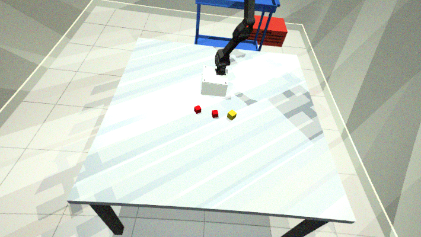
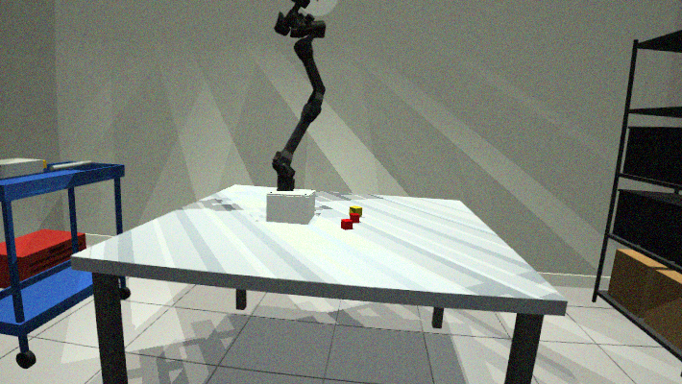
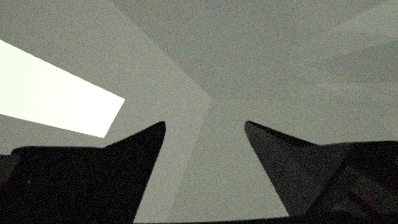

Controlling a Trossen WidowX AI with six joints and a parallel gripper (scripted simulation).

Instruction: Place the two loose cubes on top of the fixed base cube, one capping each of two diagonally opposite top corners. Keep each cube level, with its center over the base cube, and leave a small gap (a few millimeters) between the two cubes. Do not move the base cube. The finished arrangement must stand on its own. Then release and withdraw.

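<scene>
The yellow cube lies 340 mm ahead of my gripper tip, 120 mm to the right of it and 860 mm below it.
</scene>
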